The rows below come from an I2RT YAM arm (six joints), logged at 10 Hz.
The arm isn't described. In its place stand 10 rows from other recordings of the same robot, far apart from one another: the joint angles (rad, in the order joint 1, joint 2, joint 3, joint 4, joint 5, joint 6), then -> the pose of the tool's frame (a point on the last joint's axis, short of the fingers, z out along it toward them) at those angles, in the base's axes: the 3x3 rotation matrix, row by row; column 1 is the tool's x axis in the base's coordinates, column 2 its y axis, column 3 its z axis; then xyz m.
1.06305 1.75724 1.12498 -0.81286 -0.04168 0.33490 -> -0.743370 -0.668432 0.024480; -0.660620 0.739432 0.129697; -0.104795 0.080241 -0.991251; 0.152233 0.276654 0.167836
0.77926 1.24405 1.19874 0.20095 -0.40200 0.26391 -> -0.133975 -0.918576 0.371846; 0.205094 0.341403 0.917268; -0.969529 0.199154 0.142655; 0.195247 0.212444 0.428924
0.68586 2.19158 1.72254 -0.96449 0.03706 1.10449 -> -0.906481 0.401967 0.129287; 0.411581 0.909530 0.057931; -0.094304 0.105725 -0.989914; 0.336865 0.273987 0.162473
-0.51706 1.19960 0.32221 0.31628 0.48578 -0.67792 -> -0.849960 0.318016 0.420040; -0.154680 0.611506 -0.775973; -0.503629 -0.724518 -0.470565; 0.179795 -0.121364 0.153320
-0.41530 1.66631 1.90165 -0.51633 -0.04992 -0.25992 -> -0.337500 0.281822 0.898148; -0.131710 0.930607 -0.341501; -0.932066 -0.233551 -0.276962; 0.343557 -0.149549 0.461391
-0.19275 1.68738 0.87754 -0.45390 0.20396 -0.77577 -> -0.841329 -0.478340 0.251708; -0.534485 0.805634 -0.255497; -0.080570 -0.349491 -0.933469; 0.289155 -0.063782 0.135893
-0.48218 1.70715 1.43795 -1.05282 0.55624 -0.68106 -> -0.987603 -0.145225 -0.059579; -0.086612 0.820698 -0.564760; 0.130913 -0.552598 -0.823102; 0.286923 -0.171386 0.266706
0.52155 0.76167 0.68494 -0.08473 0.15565 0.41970 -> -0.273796 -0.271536 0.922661; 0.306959 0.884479 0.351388; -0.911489 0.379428 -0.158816; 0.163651 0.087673 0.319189
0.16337 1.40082 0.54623 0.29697 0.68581 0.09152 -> -0.482984 0.450365 0.750931; -0.007931 0.855305 -0.518064; -0.875593 -0.256172 -0.409527; 0.267720 0.021281 0.174548
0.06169 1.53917 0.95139 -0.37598 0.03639 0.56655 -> -0.713645 0.405489 0.571217; 0.493310 0.869853 -0.001168; -0.497348 0.280954 -0.820798; 0.310799 0.017900 0.201445
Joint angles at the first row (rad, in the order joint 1, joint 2, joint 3, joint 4, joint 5, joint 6):
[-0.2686, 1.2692, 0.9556, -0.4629, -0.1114, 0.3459]
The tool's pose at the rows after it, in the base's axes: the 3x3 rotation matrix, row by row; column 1 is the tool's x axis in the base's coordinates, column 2 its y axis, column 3 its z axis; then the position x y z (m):
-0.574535 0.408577 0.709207; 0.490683 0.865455 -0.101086; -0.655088 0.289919 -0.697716; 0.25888 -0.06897 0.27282
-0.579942 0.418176 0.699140; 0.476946 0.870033 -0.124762; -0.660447 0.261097 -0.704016; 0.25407 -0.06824 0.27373
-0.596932 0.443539 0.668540; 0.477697 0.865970 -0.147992; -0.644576 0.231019 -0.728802; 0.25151 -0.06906 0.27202
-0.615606 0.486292 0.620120; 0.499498 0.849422 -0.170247; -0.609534 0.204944 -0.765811; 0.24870 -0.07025 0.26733
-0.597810 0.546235 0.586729; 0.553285 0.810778 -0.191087; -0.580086 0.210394 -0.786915; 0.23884 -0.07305 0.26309
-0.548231 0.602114 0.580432; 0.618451 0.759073 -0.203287; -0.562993 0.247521 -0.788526; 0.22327 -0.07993 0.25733
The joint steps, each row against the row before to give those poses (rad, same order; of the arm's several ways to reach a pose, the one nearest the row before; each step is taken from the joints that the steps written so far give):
[-0.0042, -0.0142, 0.0000, -0.0142, 0.0175, -0.0211]
[0.0013, -0.0180, -0.0061, -0.0187, 0.0265, -0.0152]
[-0.0016, 0.0014, 0.0046, -0.0373, 0.0296, -0.0058]
[-0.0029, 0.0087, 0.0031, -0.0494, 0.0326, 0.0144]
[-0.0191, -0.0233, -0.0229, -0.0339, 0.0174, 0.0453]
[-0.0494, -0.0503, -0.0533, 0.0004, -0.0169, 0.0447]

